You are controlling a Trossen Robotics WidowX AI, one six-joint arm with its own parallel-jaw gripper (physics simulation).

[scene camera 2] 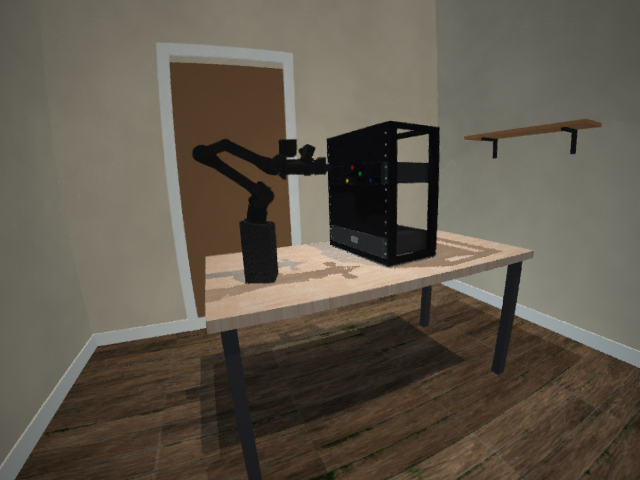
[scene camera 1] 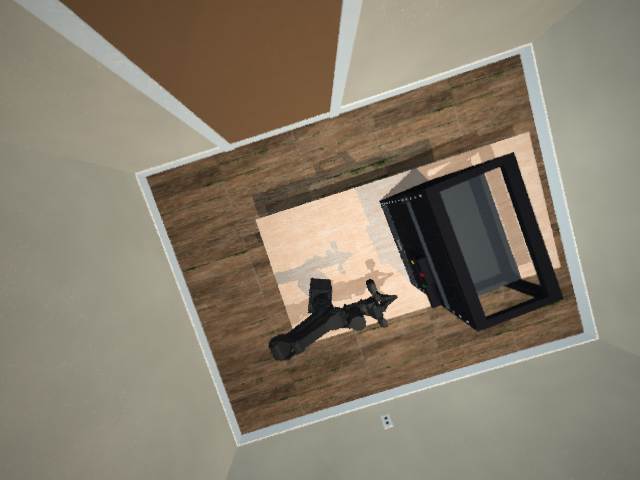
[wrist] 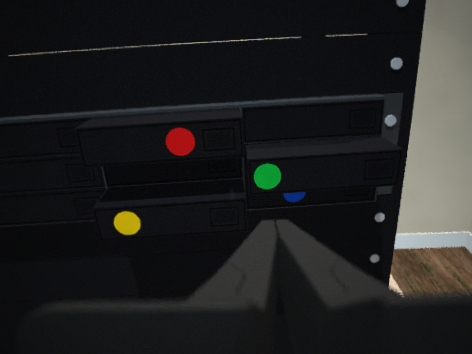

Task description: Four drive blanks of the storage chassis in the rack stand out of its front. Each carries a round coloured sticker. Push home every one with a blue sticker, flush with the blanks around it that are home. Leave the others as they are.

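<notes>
The blank with the blue sticker (scene camera 2: 370,180) (wrist: 294,196) is at the lower right of the drive group. The green-stickered blank (wrist: 320,172) juts out above it and hides its upper part. The blue one looks set back, about level with the top right blank (wrist: 300,122); its exact depth is hard to tell. The red-stickered blank (wrist: 125,142) and the yellow-stickered blank (wrist: 175,220) stand out clearly in the column to the left. My gripper (scene camera 1: 395,297) (scene camera 2: 327,167) (wrist: 274,232) is shut and empty, in front of the rack; in the wrist view its tips appear just below the blue sticker.
The black rack (scene camera 1: 528,227) (scene camera 2: 391,206) stands on the wooden table (scene camera 1: 310,227) (scene camera 2: 299,297). Closed blanks (wrist: 30,175) lie left of the jutting ones. Screw heads (wrist: 379,217) line the rack's right post. A wall shelf (scene camera 2: 532,130) hangs beyond the rack.
</notes>
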